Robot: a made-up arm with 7 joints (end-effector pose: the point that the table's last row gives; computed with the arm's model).
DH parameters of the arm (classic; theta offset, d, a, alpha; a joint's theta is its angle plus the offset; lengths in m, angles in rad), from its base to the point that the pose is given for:
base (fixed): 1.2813 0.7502 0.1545 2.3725
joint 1: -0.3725 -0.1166 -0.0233 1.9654
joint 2: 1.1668 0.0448 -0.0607 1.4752
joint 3: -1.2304 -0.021 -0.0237 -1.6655
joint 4: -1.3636 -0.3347 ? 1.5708
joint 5: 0 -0.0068 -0.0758 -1.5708
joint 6: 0 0.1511 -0.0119 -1.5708
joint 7: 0 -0.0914 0.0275 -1.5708
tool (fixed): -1.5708 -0.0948 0 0
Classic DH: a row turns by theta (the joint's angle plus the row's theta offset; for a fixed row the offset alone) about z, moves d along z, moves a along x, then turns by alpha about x.
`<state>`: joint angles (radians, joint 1 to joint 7).
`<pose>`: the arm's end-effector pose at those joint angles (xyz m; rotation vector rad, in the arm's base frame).
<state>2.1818 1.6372 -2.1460 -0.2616 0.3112 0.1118 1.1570</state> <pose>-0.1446 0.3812 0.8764 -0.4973 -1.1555 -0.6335</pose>
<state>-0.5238 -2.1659 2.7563 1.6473 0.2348 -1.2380 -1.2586</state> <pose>0.1711 0.3518 0.9642 1.0628 0.5456 -2.4810</pose>
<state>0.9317 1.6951 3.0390 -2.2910 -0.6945 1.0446 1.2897</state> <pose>-0.1407 0.0189 0.7017 -1.1906 -0.4387 0.9363</pose>
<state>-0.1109 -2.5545 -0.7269 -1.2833 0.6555 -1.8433 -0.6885</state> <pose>0.2398 0.0496 0.5267 -0.3549 -2.4921 0.1246</pose>
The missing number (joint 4, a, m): -0.056
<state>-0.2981 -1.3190 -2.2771 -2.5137 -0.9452 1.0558 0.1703</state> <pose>-0.2026 0.1874 0.6450 0.5657 -1.0361 0.4211</pose>
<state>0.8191 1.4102 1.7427 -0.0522 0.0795 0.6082 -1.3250</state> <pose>0.0317 0.0549 1.0678 -1.0231 2.8388 0.1061</pose>
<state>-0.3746 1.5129 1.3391 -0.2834 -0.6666 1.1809 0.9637</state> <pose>0.1196 0.2330 0.7658 -0.5826 -0.8662 -1.8838</pose>
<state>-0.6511 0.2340 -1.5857 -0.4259 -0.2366 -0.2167 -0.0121</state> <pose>-0.0819 -0.0140 0.8942 -0.1584 -1.3017 1.3393</pose>
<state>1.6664 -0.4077 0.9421 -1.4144 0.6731 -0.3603 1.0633</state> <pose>-0.0356 -0.0402 0.6546 1.2957 -0.7025 1.4163</pose>
